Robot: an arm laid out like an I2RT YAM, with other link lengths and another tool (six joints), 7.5 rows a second.
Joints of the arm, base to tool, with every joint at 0 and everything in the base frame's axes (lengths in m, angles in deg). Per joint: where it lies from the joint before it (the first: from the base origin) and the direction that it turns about. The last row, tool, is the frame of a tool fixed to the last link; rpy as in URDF.
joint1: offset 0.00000 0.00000 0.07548 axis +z
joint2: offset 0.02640 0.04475 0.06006 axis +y
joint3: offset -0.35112 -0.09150 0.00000 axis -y
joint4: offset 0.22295 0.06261 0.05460 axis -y
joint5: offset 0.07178 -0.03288 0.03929 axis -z
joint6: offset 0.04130 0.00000 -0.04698 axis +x
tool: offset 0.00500 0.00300 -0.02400 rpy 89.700 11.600 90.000
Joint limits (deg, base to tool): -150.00..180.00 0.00..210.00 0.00..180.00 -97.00..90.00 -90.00..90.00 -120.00..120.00
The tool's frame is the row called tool.
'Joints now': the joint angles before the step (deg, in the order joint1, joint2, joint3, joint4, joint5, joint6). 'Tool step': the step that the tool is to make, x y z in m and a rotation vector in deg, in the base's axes. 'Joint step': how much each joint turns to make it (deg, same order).
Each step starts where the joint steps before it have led.
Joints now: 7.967, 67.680, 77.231, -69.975, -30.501, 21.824
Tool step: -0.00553, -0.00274, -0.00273, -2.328, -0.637, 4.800
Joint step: -0.001, 0.001, 0.001, -2.863, -0.154, -6.230
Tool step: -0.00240, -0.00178, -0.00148, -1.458, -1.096, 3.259
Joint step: 0.002, -0.001, -0.001, -1.268, 0.001, -4.217
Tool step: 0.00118, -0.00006, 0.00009, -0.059, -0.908, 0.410
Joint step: -0.023, 0.000, 0.002, 0.611, -0.022, -0.546
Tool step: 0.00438, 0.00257, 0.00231, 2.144, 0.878, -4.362
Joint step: 0.002, 0.000, -0.002, 2.341, 0.001, 5.706
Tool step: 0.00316, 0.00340, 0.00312, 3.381, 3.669, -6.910
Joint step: -0.004, 0.001, 0.001, 1.529, -0.002, 9.198
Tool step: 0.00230, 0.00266, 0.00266, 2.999, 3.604, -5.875
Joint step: 0.000, -0.001, -0.002, 0.896, -0.021, 7.934
